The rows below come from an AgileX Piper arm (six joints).
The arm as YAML. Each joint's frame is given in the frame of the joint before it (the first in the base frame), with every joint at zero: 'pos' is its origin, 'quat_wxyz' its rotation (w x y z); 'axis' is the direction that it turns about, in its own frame. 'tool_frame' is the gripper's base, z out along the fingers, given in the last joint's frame.
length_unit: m
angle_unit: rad
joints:
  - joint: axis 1
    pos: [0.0, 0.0, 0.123]
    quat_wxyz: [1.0, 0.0, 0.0, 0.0]
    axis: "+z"
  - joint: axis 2
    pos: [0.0, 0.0, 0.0]
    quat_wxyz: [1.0, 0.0, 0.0, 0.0]
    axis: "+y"
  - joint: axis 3
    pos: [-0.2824, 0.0, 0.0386]
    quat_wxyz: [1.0, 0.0, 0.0, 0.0]
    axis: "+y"
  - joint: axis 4
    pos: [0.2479, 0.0, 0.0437]
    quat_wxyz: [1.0, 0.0, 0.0, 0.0]
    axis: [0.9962, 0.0, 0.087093]
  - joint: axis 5
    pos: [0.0, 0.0, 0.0]
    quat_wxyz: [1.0, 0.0, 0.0, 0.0]
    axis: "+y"
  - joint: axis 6
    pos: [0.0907, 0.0, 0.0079]
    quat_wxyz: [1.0, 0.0, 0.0, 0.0]
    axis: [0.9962, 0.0, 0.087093]
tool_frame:
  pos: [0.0, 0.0, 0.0]
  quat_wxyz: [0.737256, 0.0, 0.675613, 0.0]
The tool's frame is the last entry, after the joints.
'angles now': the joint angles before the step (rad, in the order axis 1, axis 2, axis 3, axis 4, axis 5, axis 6). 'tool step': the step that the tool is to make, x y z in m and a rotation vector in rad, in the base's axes. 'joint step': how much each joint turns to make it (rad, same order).
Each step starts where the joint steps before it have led.
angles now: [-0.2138, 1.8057, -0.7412, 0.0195, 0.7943, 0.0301]
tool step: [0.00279, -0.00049, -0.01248, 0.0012, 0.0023, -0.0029]
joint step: [0.0000, 0.0476, -0.0001, 0.0028, -0.0451, 0.0001]
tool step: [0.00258, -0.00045, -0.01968, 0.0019, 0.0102, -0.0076]
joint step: [0.0000, 0.0745, 0.0001, 0.0037, -0.0643, 0.0037]
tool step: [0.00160, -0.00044, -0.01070, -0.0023, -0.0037, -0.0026]
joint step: [0.0000, 0.0395, 0.0000, 0.0000, -0.0436, 0.0021]
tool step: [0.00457, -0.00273, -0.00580, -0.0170, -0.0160, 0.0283]
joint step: [0.0000, 0.0257, -0.0124, -0.0313, -0.0326, 0.0000]
